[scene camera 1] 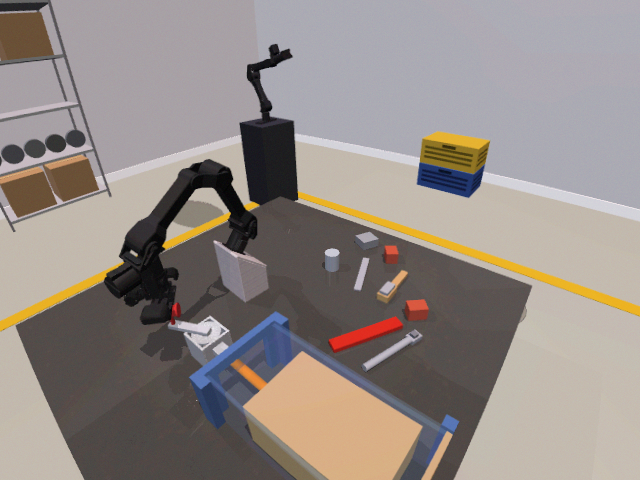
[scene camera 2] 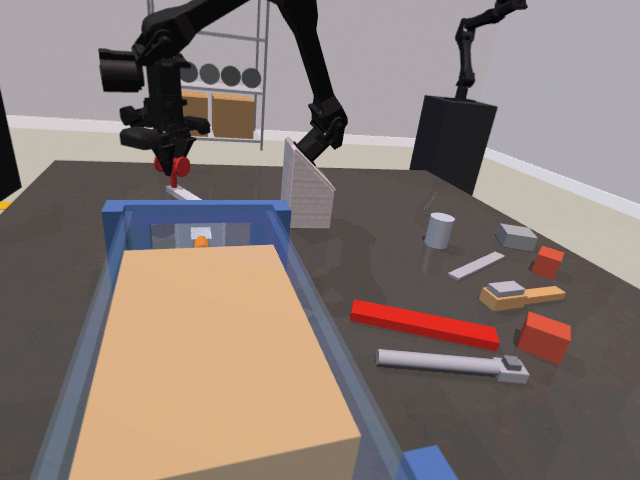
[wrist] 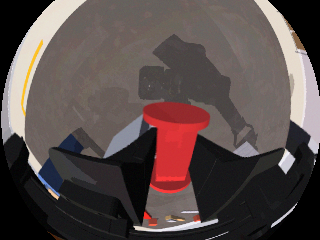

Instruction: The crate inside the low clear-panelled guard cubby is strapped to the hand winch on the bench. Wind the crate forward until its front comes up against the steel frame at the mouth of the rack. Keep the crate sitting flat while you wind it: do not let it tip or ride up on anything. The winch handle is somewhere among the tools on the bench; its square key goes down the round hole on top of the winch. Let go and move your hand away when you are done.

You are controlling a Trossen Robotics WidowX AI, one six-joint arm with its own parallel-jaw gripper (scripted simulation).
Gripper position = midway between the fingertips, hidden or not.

Observation:
I see my gripper (scene camera 2: 172, 173), a red knob (wrist: 177, 124), a grey block (scene camera 2: 516, 237) and a grey rod tool (scene camera 2: 508, 368).
My gripper shows as well in scene camera 1 (scene camera 1: 170, 316) and in the wrist view (wrist: 169, 132). The wrist view misses the grey block, which is hidden by my gripper. The wrist view misses the grey rod tool, which is hidden by my gripper.

